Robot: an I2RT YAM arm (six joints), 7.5 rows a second.
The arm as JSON. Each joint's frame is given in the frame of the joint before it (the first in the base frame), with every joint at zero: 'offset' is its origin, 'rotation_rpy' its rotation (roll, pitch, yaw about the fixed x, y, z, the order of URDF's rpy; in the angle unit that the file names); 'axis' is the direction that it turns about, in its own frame. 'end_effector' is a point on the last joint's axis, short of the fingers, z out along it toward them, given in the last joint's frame.
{
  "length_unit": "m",
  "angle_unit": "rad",
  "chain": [
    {
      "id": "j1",
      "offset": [
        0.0,
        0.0,
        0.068
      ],
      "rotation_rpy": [
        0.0,
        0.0,
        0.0
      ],
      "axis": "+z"
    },
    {
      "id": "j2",
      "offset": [
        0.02,
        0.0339,
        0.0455
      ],
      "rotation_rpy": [
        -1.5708,
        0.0,
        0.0
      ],
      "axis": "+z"
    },
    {
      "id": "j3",
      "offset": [
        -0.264,
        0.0,
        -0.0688
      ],
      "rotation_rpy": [
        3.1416,
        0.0,
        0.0
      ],
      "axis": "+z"
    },
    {
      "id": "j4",
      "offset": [
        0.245,
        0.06,
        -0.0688
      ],
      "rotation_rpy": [
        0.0,
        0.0,
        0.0
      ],
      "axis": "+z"
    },
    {
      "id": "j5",
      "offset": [
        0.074,
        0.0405,
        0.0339
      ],
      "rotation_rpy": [
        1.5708,
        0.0,
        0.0
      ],
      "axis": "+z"
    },
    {
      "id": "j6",
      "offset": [
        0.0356,
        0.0,
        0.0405
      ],
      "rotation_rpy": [
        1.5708,
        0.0,
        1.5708
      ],
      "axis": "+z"
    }
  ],
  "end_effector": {
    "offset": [
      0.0,
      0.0,
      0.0
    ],
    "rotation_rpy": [
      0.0,
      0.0,
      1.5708
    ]
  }
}
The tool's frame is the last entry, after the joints.
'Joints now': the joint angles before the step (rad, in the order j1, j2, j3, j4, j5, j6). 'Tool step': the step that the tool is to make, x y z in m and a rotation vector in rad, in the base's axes. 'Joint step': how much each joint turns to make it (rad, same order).
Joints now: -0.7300 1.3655 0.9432 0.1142 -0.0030 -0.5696
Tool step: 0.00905 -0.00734 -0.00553 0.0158 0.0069 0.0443
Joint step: -0.0034 0.0519 0.0263 0.0097 -0.0476 -0.0080
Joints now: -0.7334 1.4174 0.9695 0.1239 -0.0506 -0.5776
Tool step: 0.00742 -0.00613 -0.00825 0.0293 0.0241 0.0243
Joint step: -0.0015 0.0474 0.0230 -0.0134 -0.0262 -0.0034
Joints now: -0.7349 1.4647 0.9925 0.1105 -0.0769 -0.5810
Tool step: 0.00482 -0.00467 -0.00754 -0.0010 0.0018 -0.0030
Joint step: -0.0003 0.0336 -0.0002 0.0330 0.0032 -0.0009
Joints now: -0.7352 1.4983 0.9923 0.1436 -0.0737 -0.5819
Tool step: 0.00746 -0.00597 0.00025 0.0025 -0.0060 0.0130
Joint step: 0.0002 0.0365 0.0341 0.0052 -0.0140 0.0010
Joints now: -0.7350 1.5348 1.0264 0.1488 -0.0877 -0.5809
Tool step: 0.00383 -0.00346 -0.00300 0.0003 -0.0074 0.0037
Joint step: -0.0006 0.0228 0.0074 0.0210 -0.0058 0.0034
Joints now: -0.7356 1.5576 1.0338 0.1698 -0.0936 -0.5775
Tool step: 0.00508 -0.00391 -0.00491 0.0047 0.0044 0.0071
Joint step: 0.0008 0.0301 0.0126 0.0109 -0.0061 -0.0017
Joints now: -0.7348 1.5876 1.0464 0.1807 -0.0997 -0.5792
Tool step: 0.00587 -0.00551 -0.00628 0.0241 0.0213 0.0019
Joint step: -0.0008 0.0386 0.0274 -0.0205 -0.0038 0.0024
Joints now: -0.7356 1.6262 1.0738 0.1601 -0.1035 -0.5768
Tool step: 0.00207 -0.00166 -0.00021 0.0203 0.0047 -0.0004
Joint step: 0.0000 0.0108 0.0173 -0.0224 -0.0042 0.0112
